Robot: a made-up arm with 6 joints.
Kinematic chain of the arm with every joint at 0, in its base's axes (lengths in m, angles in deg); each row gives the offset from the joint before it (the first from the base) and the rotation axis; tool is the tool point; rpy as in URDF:
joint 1: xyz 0 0 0.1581 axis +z
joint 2: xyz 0 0 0 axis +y
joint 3: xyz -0.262 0 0.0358 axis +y
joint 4: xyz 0.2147 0 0.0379 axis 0.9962 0 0.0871
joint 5: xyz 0 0 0 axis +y
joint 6: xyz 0.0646 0 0.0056 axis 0.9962 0 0.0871
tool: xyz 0 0 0 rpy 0 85 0
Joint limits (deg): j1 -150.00..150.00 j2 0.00..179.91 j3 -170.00..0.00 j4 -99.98..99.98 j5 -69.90..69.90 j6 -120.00..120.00
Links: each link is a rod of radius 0.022 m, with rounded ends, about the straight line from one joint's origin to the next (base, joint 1, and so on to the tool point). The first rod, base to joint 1, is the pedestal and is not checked.
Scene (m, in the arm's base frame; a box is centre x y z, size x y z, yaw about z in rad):
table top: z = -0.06
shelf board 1: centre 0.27 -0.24 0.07 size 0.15 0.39 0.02 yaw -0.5
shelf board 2: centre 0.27 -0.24 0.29 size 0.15 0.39 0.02 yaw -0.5
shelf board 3: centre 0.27 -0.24 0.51 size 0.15 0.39 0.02 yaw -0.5
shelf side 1: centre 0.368 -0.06 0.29 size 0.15 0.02 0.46 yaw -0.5
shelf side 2: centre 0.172 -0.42 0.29 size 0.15 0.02 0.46 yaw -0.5
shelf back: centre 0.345 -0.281 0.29 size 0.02 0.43 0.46 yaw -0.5
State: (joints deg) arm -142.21 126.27 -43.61 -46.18 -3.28 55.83
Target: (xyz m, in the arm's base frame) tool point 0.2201 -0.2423 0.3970
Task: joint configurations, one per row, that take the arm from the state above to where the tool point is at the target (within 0.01 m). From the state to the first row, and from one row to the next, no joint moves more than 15 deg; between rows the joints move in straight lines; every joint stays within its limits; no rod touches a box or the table.
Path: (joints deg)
1: -128.28 112.29 -47.47 -48.56 -5.68 58.45
2: -114.35 98.31 -51.33 -50.95 -8.08 61.06
3: -100.42 84.33 -55.19 -53.33 -10.48 63.68
4: -88.00 86.41 -60.45 -52.11 -13.07 61.72
5: -75.59 88.48 -65.72 -50.89 -15.66 59.75
6: -63.18 90.55 -70.98 -49.67 -18.25 57.79
7: -50.77 92.63 -76.25 -48.45 -20.84 55.83

